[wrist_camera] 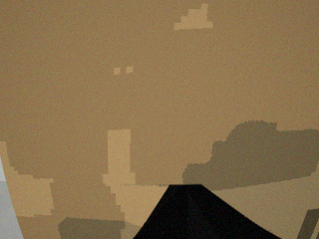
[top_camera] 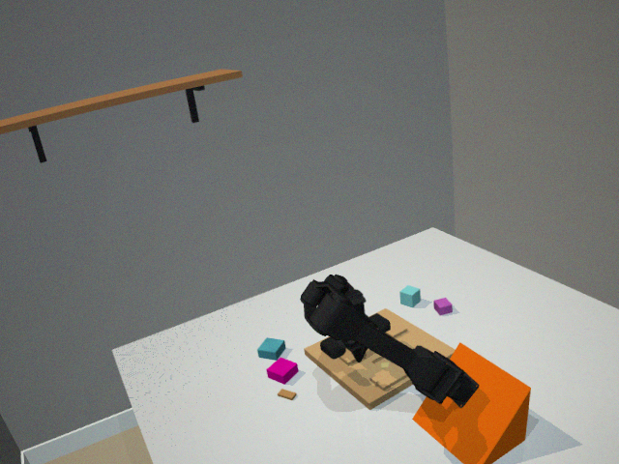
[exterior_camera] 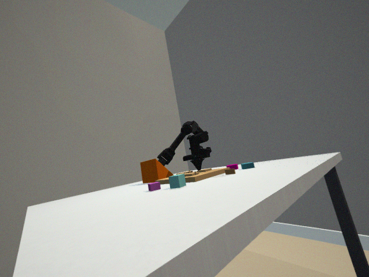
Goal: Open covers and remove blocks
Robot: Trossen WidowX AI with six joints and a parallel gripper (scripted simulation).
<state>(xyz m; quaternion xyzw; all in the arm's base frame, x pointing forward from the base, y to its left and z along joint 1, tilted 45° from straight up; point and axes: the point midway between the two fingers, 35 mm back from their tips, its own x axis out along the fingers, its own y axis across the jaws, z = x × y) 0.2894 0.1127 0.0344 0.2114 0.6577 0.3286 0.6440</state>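
My gripper tip is 70 mm to the left of the tan puzzle board and 10 mm above it. Also, from my gripper tip: flat brown piece 10 mm ahead, 210 mm to the left, 20 mm below; then teal block 200 mm ahead, 170 mm to the left, 10 mm below; then magenta block 90 mm ahead, 180 mm to the left, 10 mm below.
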